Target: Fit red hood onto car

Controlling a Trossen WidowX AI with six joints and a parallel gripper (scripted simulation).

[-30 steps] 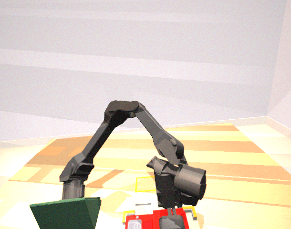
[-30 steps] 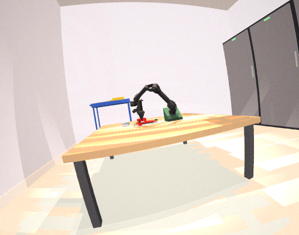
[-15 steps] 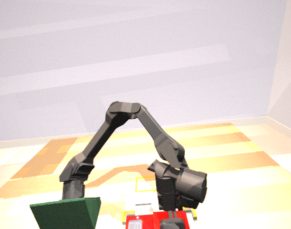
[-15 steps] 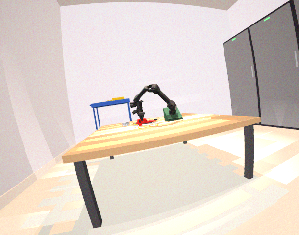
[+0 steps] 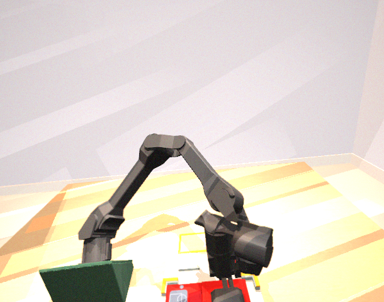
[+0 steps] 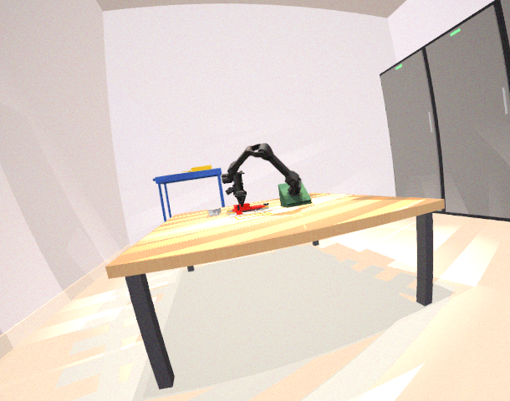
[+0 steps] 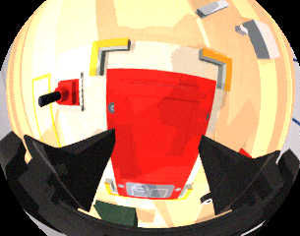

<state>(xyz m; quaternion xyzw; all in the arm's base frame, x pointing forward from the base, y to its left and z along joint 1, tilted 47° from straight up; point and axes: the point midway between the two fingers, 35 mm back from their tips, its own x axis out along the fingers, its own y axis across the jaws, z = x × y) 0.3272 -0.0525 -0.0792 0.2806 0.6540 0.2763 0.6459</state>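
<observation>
Right now the red hood is right at my gripper tip.
</observation>
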